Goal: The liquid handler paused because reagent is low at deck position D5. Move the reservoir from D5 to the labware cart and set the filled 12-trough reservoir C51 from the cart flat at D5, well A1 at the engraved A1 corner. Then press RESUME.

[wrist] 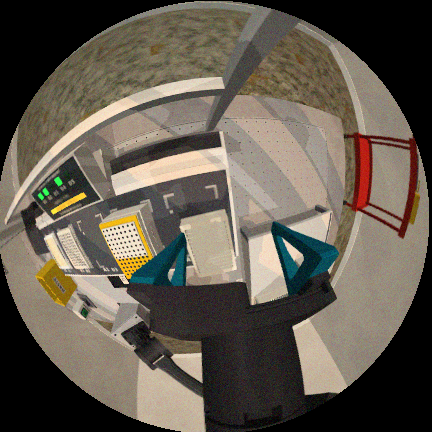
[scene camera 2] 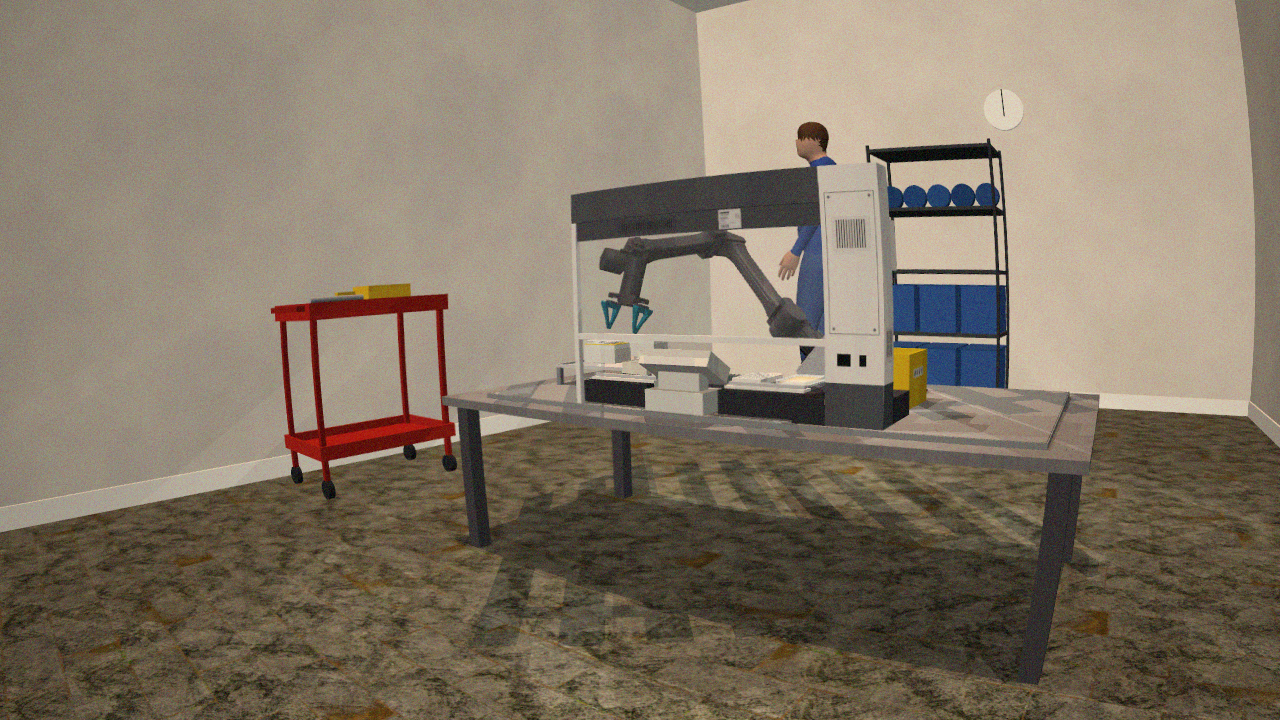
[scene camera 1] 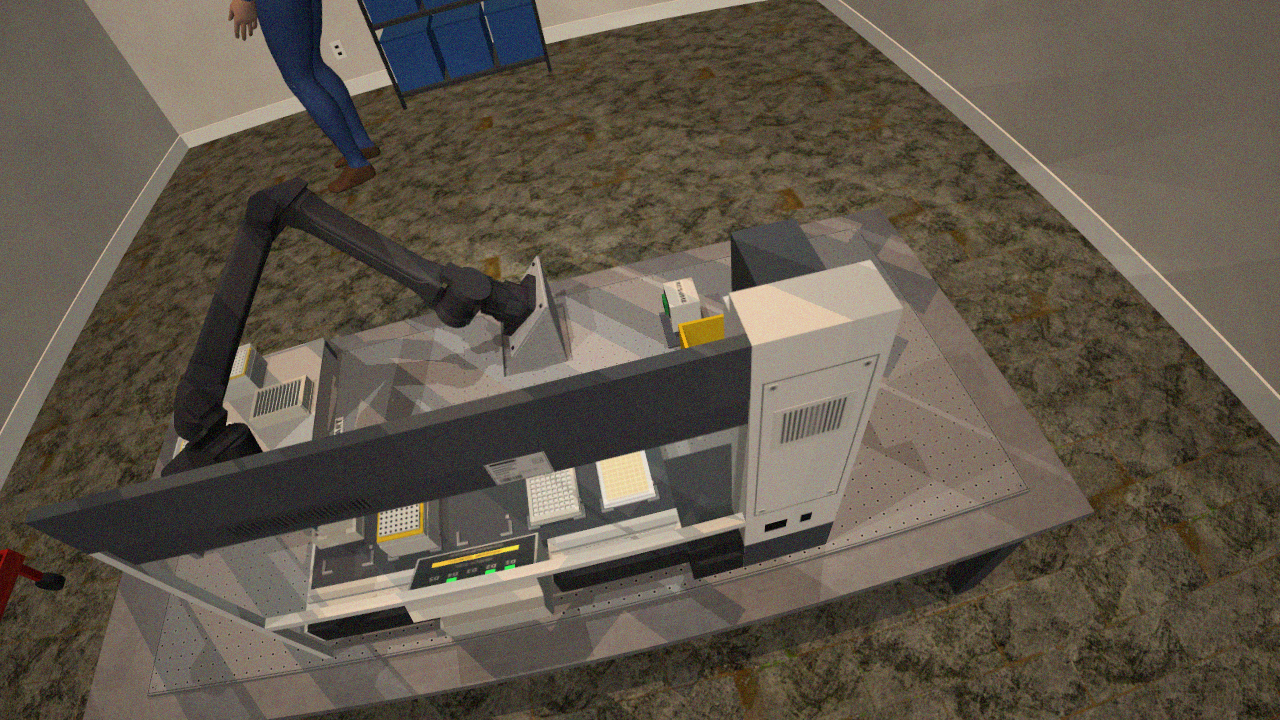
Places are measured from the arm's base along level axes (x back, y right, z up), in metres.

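Pixels of known places: gripper, fingertip midpoint: (wrist: 229, 231) (scene camera 2: 621, 331); arm's base, link origin: (wrist: 135, 332) (scene camera 2: 819, 351) (scene camera 1: 522, 306).
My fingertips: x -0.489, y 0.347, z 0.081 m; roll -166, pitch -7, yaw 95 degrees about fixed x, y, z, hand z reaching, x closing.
Observation:
For each thing: its top centre in the pictures, then the offset to it from my fingertips. "spot": a spot on its surface instead.
- pale reservoir, top centre: (wrist: 211, 251) (scene camera 1: 333, 503) (scene camera 2: 646, 358) dx +0.085, dy -0.012, dz -0.084 m
- white labware cart, top centre: (scene camera 1: 253, 432) (wrist: 289, 281) dx +0.287, dy +0.250, dz -0.115 m
- slotted trough reservoir, top centre: (scene camera 1: 277, 397) (wrist: 274, 302) dx +0.351, dy +0.192, dz -0.089 m
- RESUME box, top centre: (scene camera 1: 680, 292) (wrist: 78, 314) dx +0.455, dy -0.673, dz -0.076 m
- dark beam, surface spot: (scene camera 1: 402, 438) spot: dx -0.109, dy -0.395, dz +0.369 m
The pale reservoir (wrist: 209, 245) (scene camera 1: 340, 533) lies on the deck at the handler's open end, which I take as D5. My gripper (wrist: 229, 231) (scene camera 2: 623, 327) is open and empty, well above the deck; the wrist view shows the reservoir beside and below the left finger. The beam hides the gripper in scene camera 1. The white labware cart (wrist: 260, 250) (scene camera 1: 308, 356) stands next to the deck. A slotted trough reservoir (scene camera 1: 281, 398) lies on it; its label is unreadable. The RESUME box (scene camera 1: 682, 304) (wrist: 80, 307) has a green button.
A yellow-rimmed tip box (wrist: 127, 242) (scene camera 1: 401, 523) stands on the deck near the reservoir. The dark beam (scene camera 1: 402, 438) (scene camera 2: 698, 204) crosses above the deck. The status screen (wrist: 67, 187) (scene camera 1: 474, 562) is at its front. A person (scene camera 1: 308, 80) (scene camera 2: 810, 259) stands behind the table.

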